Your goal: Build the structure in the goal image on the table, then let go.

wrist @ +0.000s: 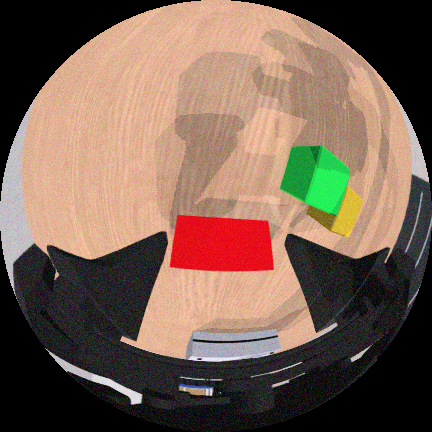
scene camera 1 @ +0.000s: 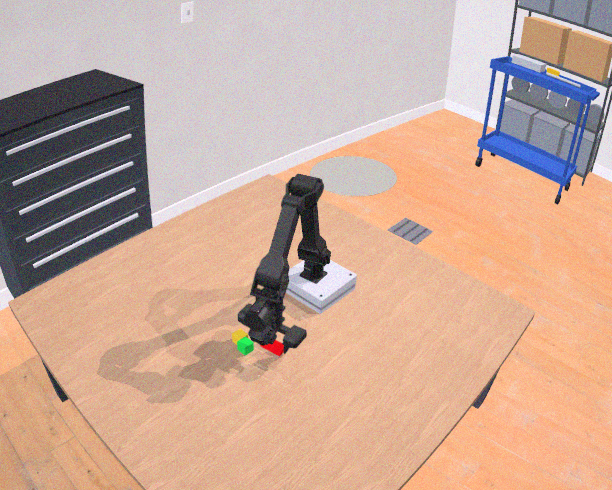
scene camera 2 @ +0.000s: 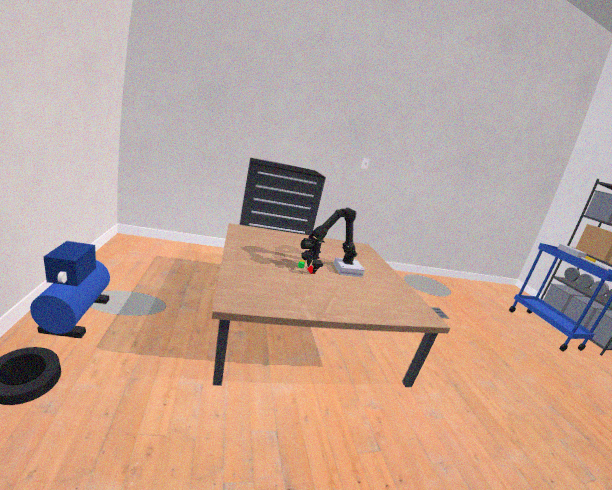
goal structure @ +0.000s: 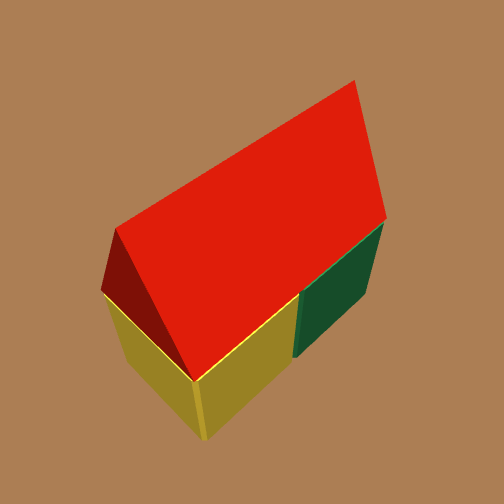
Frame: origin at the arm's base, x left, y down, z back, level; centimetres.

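Where they show: gripper, fingertip midpoint: [wrist: 228, 239] [scene camera 1: 271, 346] [scene camera 2: 310, 270]; arm's base, origin of the base link: [scene camera 1: 313, 274] [scene camera 2: 347, 262].
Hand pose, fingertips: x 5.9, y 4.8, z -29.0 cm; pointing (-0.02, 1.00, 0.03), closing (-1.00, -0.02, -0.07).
Note:
Each offset is from my fingertips to the top centre of the thing. Level surfaces: height alone.
A red rectangular block @(dx +0.4, dy -2.2, dz +0.2 cm) [scene camera 1: 274, 348] [scene camera 2: 310, 269] [wrist: 222, 244] lies flat on the wooden table @(dy +0.7 cm) [scene camera 1: 357, 408] [scene camera 2: 306, 301] [wrist: 100, 150]. My gripper [scene camera 1: 270, 343] [scene camera 2: 311, 263] [wrist: 228, 239] is open, low over the red block. In the wrist view the block shows between the two fingers, with a gap on each side; the near finger and arm hide part of it in scene camera 1. A green cube @(dx -5.0, dy -2.6, dz -5.3 cm) [scene camera 1: 245, 346] [scene camera 2: 301, 264] [wrist: 325, 182] sits apart from the red block. A yellow block @(dx -8.1, dy -2.6, dz -3.7 cm) [scene camera 1: 238, 335] [wrist: 350, 212] is right beside the green cube, partly hidden behind it; whether they touch is unclear.
The arm's white base [scene camera 1: 324, 285] [scene camera 2: 349, 267] [wrist: 232, 345] stands on the table. A dark drawer cabinet [scene camera 1: 76, 178] [scene camera 2: 280, 196] is beyond one table edge. A blue cart [scene camera 1: 531, 158] stands on the floor, and a blue compressor [scene camera 2: 71, 296] stands on the other side.

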